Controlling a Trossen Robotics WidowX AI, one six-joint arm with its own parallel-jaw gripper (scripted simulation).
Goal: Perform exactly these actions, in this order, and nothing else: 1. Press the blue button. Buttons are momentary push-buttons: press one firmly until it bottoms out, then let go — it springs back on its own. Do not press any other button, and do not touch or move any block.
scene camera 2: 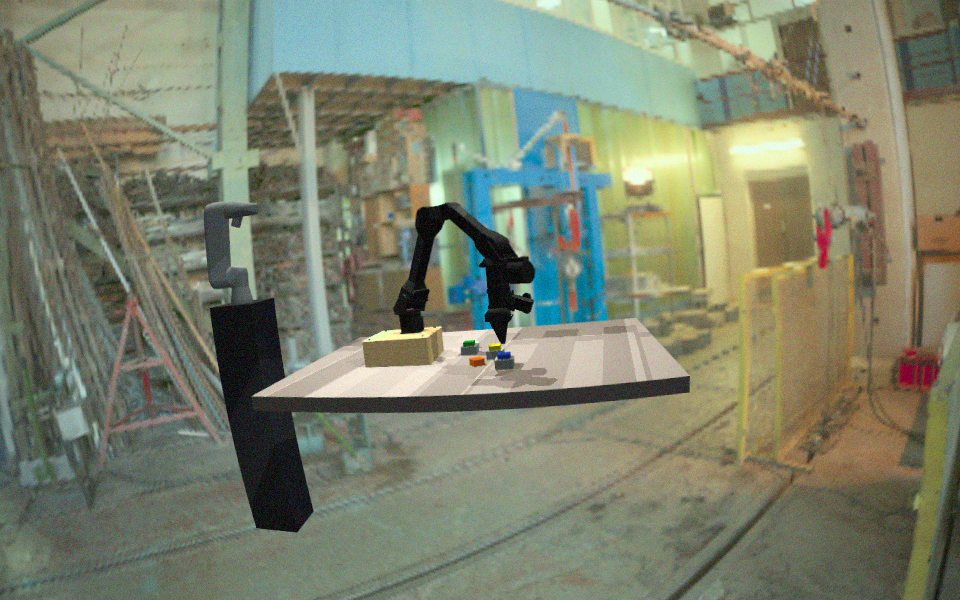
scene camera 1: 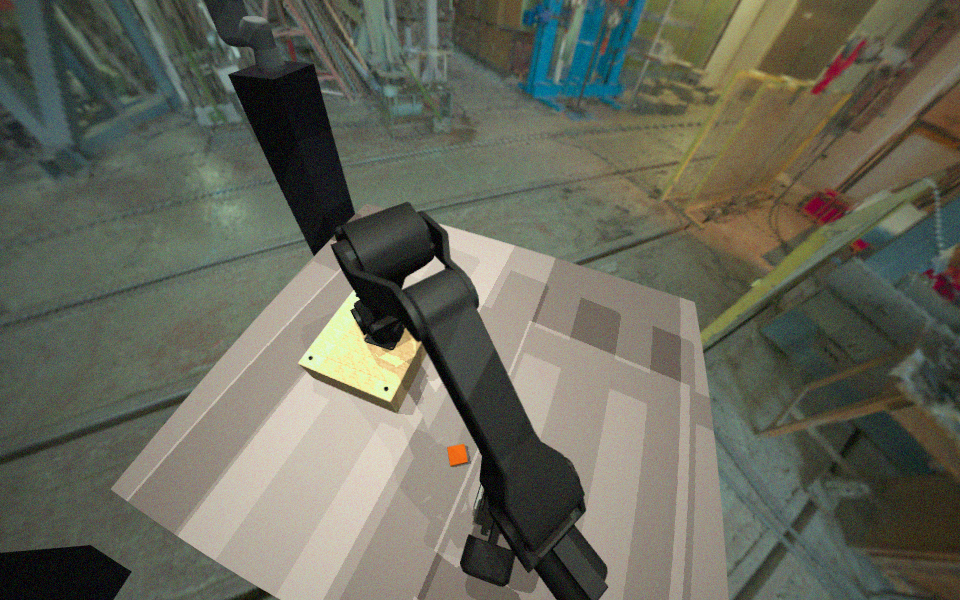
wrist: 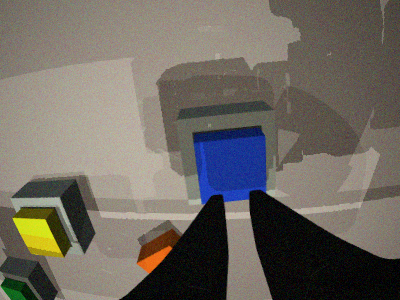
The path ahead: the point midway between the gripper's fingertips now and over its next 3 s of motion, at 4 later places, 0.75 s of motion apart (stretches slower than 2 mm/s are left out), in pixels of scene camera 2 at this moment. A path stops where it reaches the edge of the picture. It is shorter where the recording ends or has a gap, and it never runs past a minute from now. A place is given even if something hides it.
My gripper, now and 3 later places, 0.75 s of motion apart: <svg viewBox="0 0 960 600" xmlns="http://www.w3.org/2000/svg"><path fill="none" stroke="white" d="M503 343L504 350L504 350L519 315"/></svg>
